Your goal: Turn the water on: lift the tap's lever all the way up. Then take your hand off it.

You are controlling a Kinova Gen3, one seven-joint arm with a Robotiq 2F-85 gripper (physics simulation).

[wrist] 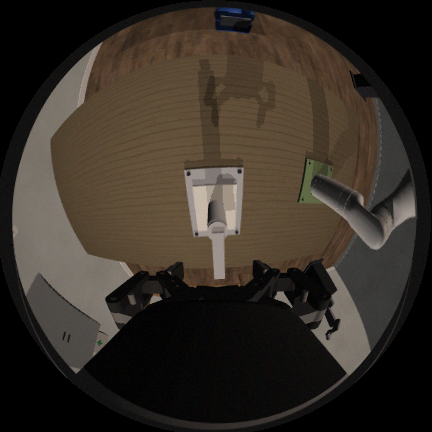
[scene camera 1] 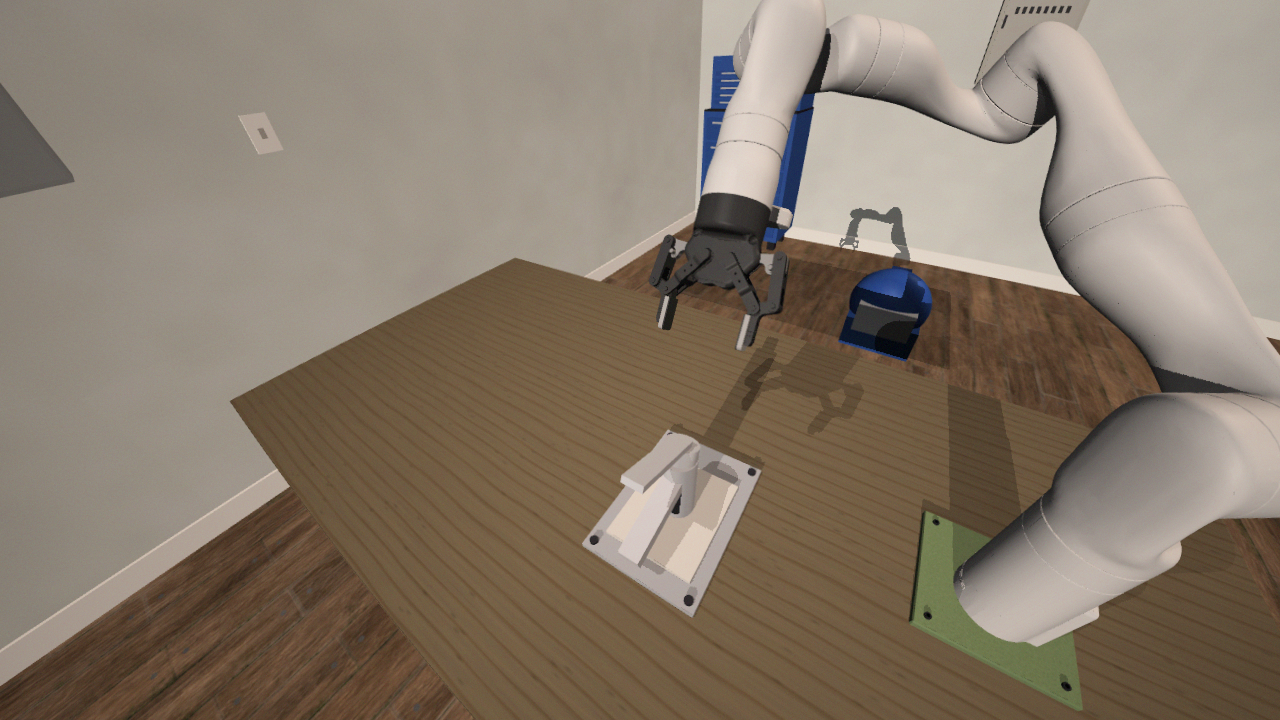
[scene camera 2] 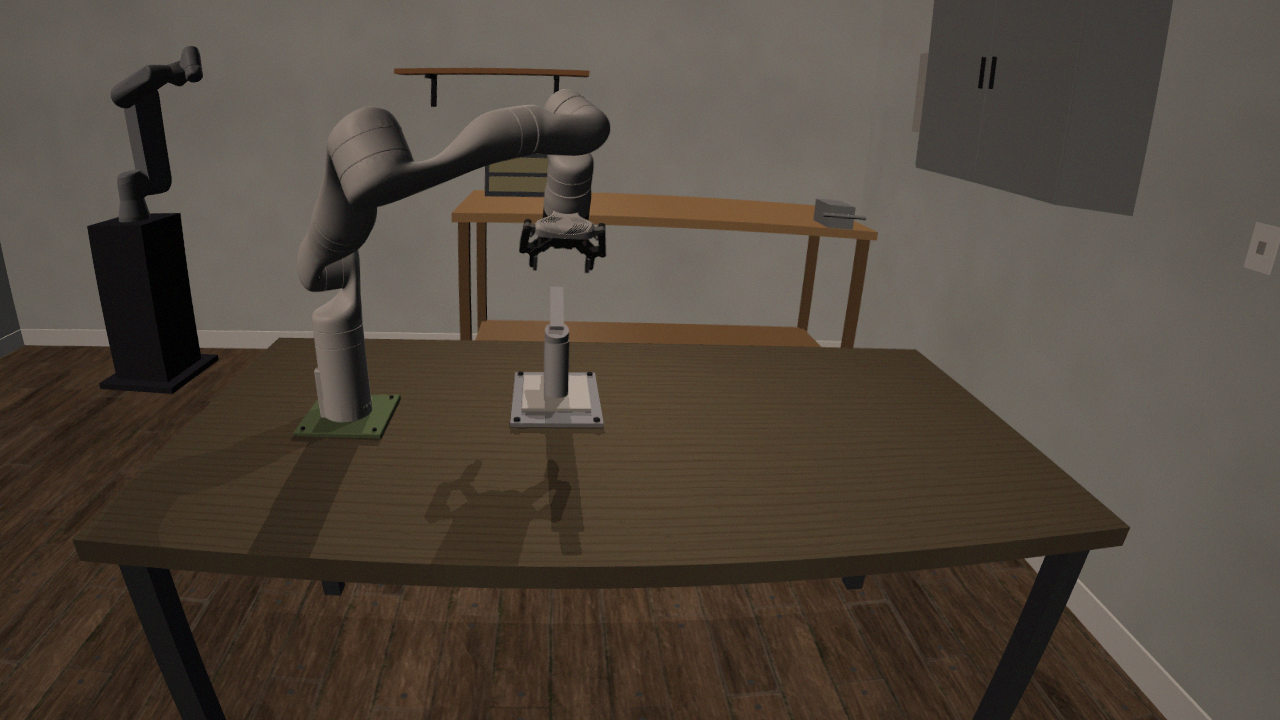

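Pixels of known places: gripper, fingertip midpoint: [wrist: 217,269] [scene camera 1: 700,339] [scene camera 2: 560,268]; arm's base at its link origin: [wrist: 317,184] [scene camera 1: 994,599] [scene camera 2: 348,411].
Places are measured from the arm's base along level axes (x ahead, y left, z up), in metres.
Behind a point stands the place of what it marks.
The tap's pale lever [scene camera 1: 657,463] @[z 0.176, x 0.378, y 0.179 m] [scene camera 2: 556,306] @[z 0.169, x 0.382, y 0.164 m] [wrist: 219,257] @[z 0.170, x 0.380, y 0.165 m] slants upward from the top of the grey tap column [scene camera 1: 687,483] @[z 0.089, x 0.367, y 0.131 m] [scene camera 2: 555,367] @[z 0.070, x 0.388, y 0.094 m] [wrist: 216,212] @[z 0.088, x 0.388, y 0.094 m], its free end raised. The spout [scene camera 1: 651,528] @[z 0.077, x 0.371, y 0.202 m] slopes below the lever in scene camera 1. The tap stands on a light grey base plate [scene camera 1: 723,532] @[z 0.000, x 0.313, y 0.116 m] [scene camera 2: 572,419] @[z 0.000, x 0.426, y 0.018 m] [wrist: 240,200] @[z 0.000, x 0.309, y 0.096 m]. My gripper [scene camera 1: 705,337] @[z 0.268, x 0.396, y 0.072 m] [scene camera 2: 561,267] @[z 0.268, x 0.396, y 0.072 m] [wrist: 217,269] @[z 0.268, x 0.396, y 0.072 m] is wide open and empty, pointing down. It hangs above and apart from the lever; in the wrist view the lever's end shows between the two fingers, lower down.
The wooden table [scene camera 1: 402,402] @[z -0.008, x 0.968, y 0.268 m] [scene camera 2: 805,447] @[z -0.008, x 0.849, y -0.046 m] [wrist: 125,150] @[z -0.008, x 0.685, y -0.071 m] carries the tap and my arm's green mounting plate [scene camera 1: 935,573] @[z 0.001, x 0.066, y 0.008 m] [scene camera 2: 389,411] @[z 0.001, x 0.081, y 0.007 m] [wrist: 307,185] @[z 0.001, x 0.057, y 0.013 m]. A workbench [scene camera 2: 698,211] stands against the wall beyond the table. A grey cabinet [scene camera 2: 1038,107] hangs on the wall at right.
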